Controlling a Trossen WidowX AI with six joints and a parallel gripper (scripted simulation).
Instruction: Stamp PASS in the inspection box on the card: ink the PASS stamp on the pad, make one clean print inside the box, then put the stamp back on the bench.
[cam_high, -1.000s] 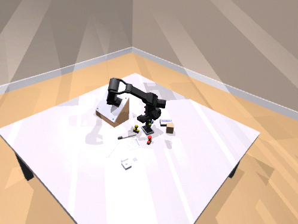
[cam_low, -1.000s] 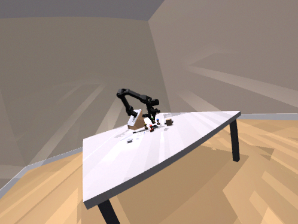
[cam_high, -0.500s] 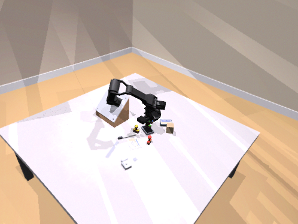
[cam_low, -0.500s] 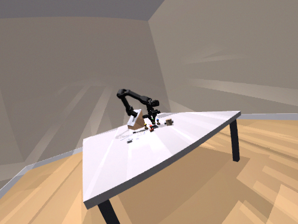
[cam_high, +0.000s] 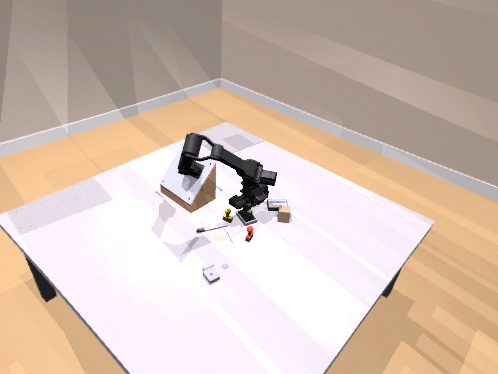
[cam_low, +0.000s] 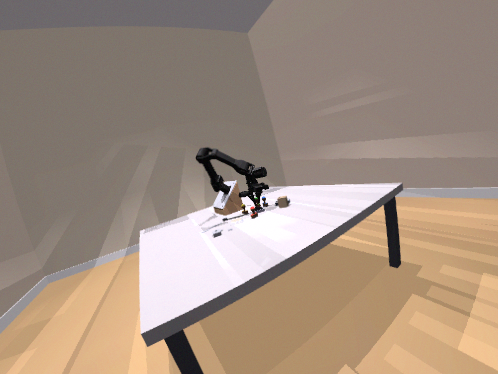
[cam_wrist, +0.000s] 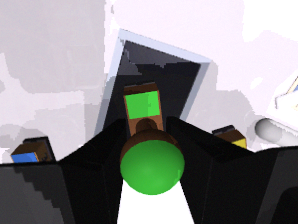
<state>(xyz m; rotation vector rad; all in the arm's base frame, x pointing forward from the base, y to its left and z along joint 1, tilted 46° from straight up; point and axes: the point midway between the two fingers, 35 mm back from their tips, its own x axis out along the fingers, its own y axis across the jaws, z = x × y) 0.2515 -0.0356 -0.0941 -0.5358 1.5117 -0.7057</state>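
My gripper tip is 4 cm above the dark ink pad. From my gripper tip the other things lie so: yellow stamp (5 cm behind, 7 cm to the right, 2 cm below); green-knobbed stamp (right at my gripper tip); blue stamp (4 cm behind, 9 cm to the left, 2 cm below).
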